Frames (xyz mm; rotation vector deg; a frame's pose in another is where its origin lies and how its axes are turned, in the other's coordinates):
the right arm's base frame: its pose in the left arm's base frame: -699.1 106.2 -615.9 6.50 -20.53 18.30
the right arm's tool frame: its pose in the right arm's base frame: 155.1 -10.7 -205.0 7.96 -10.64 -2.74
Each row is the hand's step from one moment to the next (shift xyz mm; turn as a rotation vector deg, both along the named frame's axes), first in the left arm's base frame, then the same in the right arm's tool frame.
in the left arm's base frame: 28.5 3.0 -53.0 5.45 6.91 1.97
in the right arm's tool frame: -3.3 -17.3 -57.6 6.90 4.90 -3.11
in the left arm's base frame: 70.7 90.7 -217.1 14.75 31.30 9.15
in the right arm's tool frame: -36.4 16.7 -242.4 23.12 25.60 -9.53
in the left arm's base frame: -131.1 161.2 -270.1 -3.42 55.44 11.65
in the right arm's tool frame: -218.1 139.5 -221.6 14.01 54.46 -7.66
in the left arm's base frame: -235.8 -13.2 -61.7 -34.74 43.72 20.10
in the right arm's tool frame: -230.8 55.6 57.0 -9.92 55.95 17.13
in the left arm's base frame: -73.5 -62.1 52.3 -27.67 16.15 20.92
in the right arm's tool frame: -46.0 -21.9 96.9 -8.98 28.35 24.07
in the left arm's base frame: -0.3 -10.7 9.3 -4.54 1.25 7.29
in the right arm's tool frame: 2.5 -7.9 11.5 0.26 4.12 7.63
